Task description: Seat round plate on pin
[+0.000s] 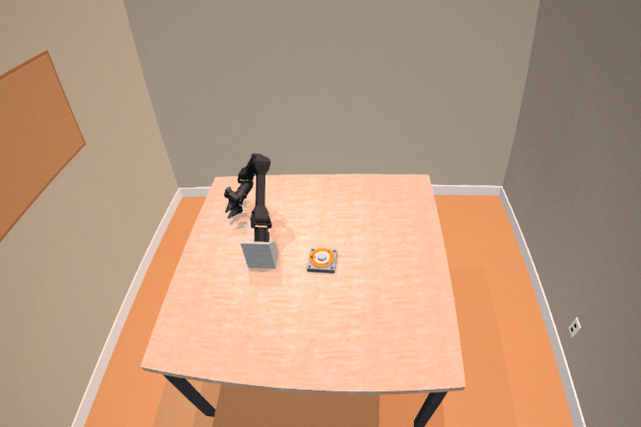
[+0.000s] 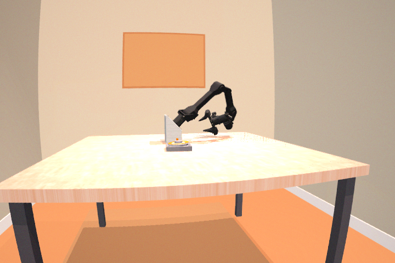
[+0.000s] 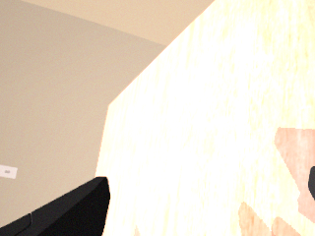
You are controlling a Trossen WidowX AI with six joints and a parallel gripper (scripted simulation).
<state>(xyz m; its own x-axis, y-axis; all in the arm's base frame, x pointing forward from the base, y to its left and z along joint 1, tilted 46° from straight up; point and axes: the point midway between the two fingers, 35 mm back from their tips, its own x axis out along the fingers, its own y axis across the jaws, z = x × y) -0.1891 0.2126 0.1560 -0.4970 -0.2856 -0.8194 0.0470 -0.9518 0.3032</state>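
Now: gripper tip 46 cm short of the round orange plate, 28 cm to the left of it and 4 cm above it. Round my gripper tip: grey square base (48 cm ahead, 28 cm to the right, 5 cm below).
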